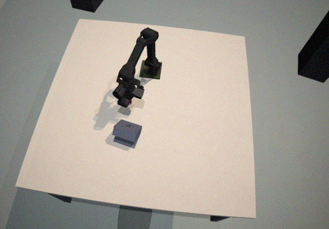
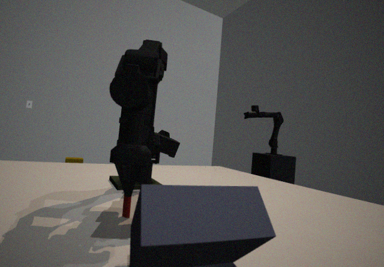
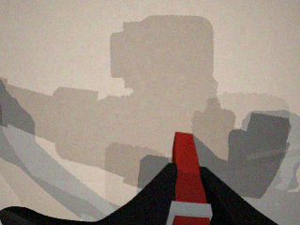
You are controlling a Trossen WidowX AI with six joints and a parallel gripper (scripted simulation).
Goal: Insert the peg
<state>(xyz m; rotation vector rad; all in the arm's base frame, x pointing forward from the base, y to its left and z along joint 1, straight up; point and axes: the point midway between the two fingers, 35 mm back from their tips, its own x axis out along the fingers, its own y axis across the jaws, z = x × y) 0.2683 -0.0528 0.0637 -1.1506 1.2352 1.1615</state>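
Right now the blue-grey sloped panel is 200 mm ahead of my gripper tip, 60 mm to the left of it and 10 mm above it. The rest, counted from my gripper tip: red peg (20 mm above).
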